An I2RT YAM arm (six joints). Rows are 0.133 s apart.
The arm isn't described. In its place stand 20 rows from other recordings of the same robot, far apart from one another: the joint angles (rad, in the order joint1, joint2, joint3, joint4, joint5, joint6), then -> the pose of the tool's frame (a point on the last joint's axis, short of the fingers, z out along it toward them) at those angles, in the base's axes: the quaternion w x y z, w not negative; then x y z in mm.
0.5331, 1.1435, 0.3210, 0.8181, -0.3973, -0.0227 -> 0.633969 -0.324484 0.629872 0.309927 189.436 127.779 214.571
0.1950, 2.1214, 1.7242, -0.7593, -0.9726, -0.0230 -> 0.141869 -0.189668 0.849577 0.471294 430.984 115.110 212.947
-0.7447, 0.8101, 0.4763, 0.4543, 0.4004, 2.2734 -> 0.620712 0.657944 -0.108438 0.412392 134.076 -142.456 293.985
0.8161, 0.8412, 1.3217, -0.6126, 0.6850, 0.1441 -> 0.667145 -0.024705 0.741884 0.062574 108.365 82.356 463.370
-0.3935, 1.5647, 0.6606, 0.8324, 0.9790, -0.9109 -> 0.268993 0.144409 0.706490 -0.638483 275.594 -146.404 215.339
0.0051, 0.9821, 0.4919, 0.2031, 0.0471, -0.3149 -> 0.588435 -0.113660 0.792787 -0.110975 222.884 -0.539 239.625
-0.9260, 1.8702, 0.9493, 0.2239, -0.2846, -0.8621 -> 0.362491 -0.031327 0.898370 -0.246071 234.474 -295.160 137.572
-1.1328, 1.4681, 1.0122, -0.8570, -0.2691, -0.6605 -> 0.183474 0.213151 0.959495 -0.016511 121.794 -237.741 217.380
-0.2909, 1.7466, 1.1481, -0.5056, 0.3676, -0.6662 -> 0.119921 -0.136917 0.947603 -0.262528 332.234 -112.823 189.215
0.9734, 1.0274, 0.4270, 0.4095, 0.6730, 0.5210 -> 0.613811 0.041530 0.756611 0.221475 141.834 169.031 231.240
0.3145, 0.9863, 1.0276, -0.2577, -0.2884, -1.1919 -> 0.608956 -0.593200 0.501036 -0.162014 208.217 78.380 380.522
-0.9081, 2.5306, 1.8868, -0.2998, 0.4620, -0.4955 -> 0.088725 0.258804 0.891861 -0.360183 313.778 -427.847 80.166
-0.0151, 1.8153, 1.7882, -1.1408, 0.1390, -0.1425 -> 0.193630 -0.048352 0.976315 -0.083541 373.164 -10.568 322.480
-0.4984, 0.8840, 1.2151, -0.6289, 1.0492, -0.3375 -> 0.306684 0.352680 0.669863 -0.576927 119.188 -100.006 427.116
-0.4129, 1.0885, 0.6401, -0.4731, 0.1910, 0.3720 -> 0.315607 0.388927 0.860086 -0.096848 189.841 -90.544 208.462
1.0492, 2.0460, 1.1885, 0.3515, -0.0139, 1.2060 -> 0.212259 0.063961 0.859201 0.461116 219.968 383.759 149.120
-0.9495, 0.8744, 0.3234, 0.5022, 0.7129, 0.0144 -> 0.463043 0.527789 0.489785 -0.516856 92.606 -169.361 233.961
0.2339, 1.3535, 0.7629, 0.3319, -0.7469, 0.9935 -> 0.297821 0.066841 0.767720 0.563419 283.097 92.314 259.085
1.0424, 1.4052, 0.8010, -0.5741, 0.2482, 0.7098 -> 0.217134 -0.137305 0.963830 0.070931 135.453 214.688 183.825
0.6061, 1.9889, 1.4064, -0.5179, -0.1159, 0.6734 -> 0.153013 0.019173 0.970740 0.184072 338.209 239.432 172.605
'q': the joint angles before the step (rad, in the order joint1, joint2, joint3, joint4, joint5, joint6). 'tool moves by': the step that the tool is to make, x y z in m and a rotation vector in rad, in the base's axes. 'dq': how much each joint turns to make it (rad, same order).
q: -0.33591 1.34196 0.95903 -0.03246 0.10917 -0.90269
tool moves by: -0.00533 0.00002 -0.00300 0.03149 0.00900 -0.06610
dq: -0.00003 -0.01444 -0.01298 -0.02731 0.04900 0.05225
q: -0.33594 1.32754 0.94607 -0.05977 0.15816 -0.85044
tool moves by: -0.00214 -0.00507 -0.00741 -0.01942 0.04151 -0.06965
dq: -0.01029 0.00966 -0.01069 -0.01176 0.06747 -0.00272
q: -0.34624 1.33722 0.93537 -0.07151 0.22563 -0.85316
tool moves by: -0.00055 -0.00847 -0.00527 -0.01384 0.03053 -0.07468
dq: -0.01988 0.01978 0.00257 -0.00781 0.05948 0.00487
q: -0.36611 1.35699 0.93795 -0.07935 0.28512 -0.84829
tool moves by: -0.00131 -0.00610 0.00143 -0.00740 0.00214 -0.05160
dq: -0.01616 0.00551 0.01028 -0.00725 0.03478 0.01073
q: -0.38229 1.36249 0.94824 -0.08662 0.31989 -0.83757
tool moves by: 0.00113 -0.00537 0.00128 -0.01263 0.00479 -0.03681
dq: -0.01155 0.01324 0.01483 -0.00135 0.02864 0.00030
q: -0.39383 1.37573 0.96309 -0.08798 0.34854 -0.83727
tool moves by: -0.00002 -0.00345 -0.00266 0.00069 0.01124 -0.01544
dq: -0.00945 0.00945 0.00064 -0.00168 0.00704 -0.00038
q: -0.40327 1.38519 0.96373 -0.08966 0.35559 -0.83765
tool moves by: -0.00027 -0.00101 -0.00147 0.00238 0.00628 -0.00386
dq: -0.00323 0.00283 -0.00113 -0.00277 0.00069 0.00006
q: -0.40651 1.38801 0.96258 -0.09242 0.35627 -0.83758
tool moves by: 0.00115 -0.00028 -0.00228 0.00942 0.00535 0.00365
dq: -0.00006 0.00752 0.00082 -0.00335 -0.00648 0.00406
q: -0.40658 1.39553 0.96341 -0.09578 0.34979 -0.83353
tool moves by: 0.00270 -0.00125 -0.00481 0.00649 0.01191 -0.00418
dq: 0.00006 0.01796 0.00074 0.00252 0.00301 0.00345
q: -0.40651 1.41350 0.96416 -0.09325 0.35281 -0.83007
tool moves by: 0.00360 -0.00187 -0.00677 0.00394 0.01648 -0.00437
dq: -0.00041 0.02464 -0.00067 0.00876 0.00490 -0.00042
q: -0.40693 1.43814 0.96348 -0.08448 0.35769 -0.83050
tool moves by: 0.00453 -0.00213 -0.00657 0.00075 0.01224 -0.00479
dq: 0.00015 0.02804 0.00157 0.01526 0.00640 -0.00092
